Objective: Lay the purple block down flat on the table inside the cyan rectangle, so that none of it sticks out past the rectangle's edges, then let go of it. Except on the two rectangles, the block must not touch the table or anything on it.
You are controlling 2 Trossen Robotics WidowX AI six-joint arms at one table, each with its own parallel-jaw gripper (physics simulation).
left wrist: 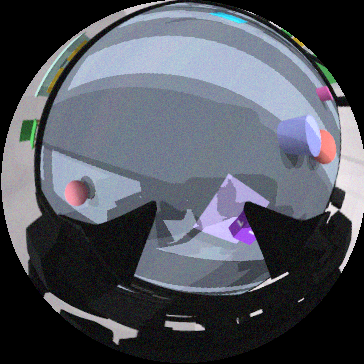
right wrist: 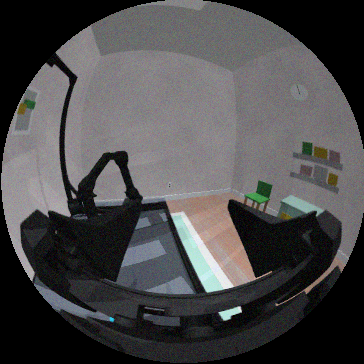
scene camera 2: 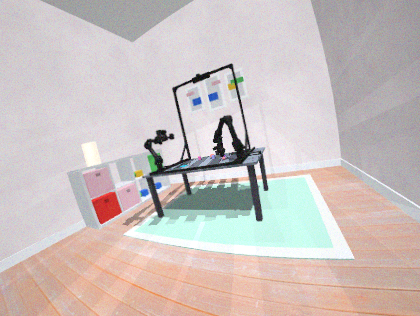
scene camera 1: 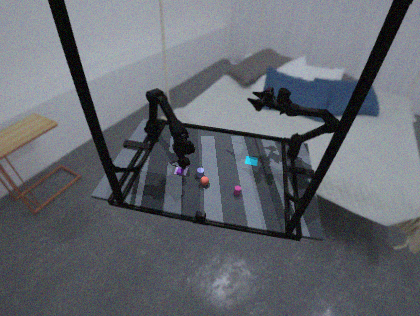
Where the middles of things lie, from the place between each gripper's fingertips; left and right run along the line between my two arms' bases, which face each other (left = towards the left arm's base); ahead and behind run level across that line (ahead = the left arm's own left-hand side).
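The lavender cylinder (left wrist: 300, 135) is 12 cm to the right of my left hand, 6 cm behind it and 1 cm above it. I see the lilac rectangle (left wrist: 227, 203) as well, 1 cm below my left hand and 4 cm behind it.
The lilac rectangle, counted from my right hand, is 340 mm below, 350 mm to the left and 360 mm behind. My right hand itself is 320 mm above the lavender cylinder, 370 mm past it and 230 mm to the right of it.
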